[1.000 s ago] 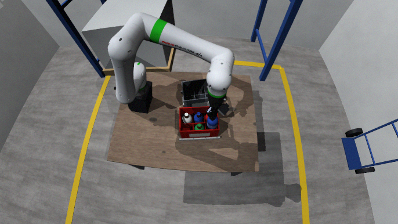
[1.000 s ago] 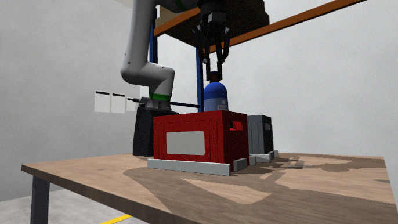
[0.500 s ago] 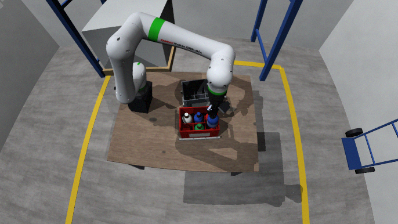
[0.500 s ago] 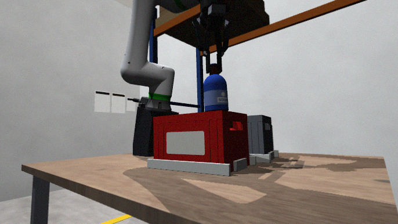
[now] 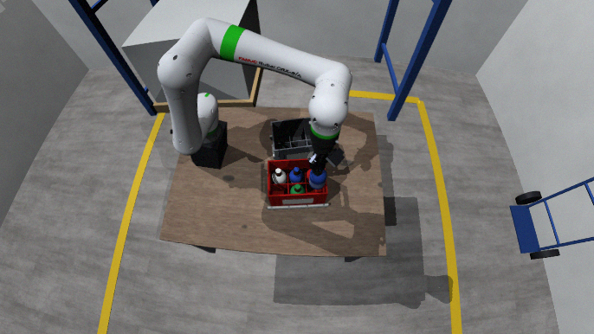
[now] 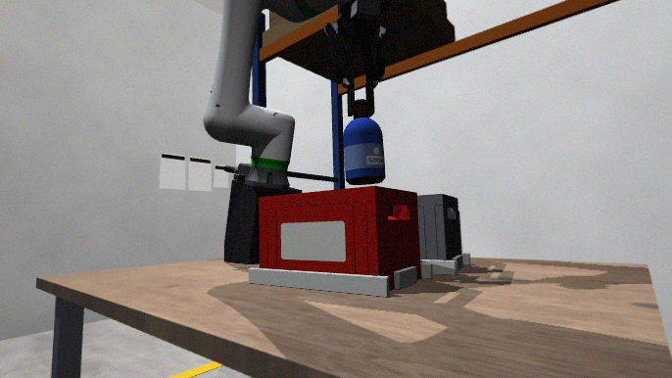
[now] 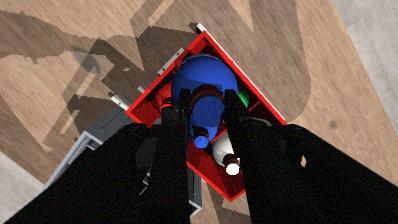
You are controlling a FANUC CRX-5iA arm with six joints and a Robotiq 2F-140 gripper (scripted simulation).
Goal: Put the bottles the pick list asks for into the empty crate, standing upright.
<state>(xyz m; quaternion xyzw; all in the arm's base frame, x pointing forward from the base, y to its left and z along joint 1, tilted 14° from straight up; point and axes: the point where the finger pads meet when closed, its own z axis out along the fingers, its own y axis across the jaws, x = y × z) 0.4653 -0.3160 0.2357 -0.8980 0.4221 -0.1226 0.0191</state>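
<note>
Now: hand 8 cm above the blue bottle. Round my hand: red crate: 27 cm below, 8 cm behind, 5 cm to the left; then red bottle: 26 cm below, 9 cm to the left, 1 cm ahead; then green bottle: 26 cm below, 9 cm behind, 1 cm to the left.
</note>
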